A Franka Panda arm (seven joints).
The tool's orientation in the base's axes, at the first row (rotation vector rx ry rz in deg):
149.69 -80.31 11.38
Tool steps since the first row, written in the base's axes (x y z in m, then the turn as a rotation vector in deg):
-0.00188 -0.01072 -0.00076 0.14 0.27 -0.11
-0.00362 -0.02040 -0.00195 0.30 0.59 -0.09
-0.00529 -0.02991 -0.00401 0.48 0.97 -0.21
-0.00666 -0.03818 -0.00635 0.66 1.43 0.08
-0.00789 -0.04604 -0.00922 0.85 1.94 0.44
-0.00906 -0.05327 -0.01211 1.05 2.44 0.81
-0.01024 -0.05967 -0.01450 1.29 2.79 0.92
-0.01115 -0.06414 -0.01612 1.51 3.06 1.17
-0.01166 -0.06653 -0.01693 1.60 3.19 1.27
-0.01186 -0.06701 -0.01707 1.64 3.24 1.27
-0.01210 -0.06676 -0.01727 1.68 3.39 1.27
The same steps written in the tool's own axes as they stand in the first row. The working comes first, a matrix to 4 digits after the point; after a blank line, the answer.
The tool's axes in the first row as the columns of a matrix, in the base's axes (used below as rounded here):
0.5493 -0.8348 0.0368
-0.8122 -0.5438 -0.2114
0.1965 0.0862 -0.9767

0.00752 0.00733 0.00294 -0.16 -0.27 0.06
0.01420 0.01395 0.00608 -0.33 -0.58 -0.03
0.02060 0.02034 0.01004 -0.57 -0.95 0.02
0.02610 0.02577 0.01403 -0.78 -1.32 -0.36
0.03125 0.03083 0.01845 -1.02 -1.73 -0.81
0.03591 0.03549 0.02276 -1.25 -2.13 -1.27
0.03999 0.03975 0.02640 -1.38 -2.51 -1.44
0.04280 0.04280 0.02889 -1.43 -2.82 -1.73
0.04430 0.04445 0.03017 -1.46 -2.96 -1.86
0.04456 0.04487 0.03040 -1.48 -3.02 -1.86
0.04418 0.04492 0.03054 -1.58 -3.14 -1.90

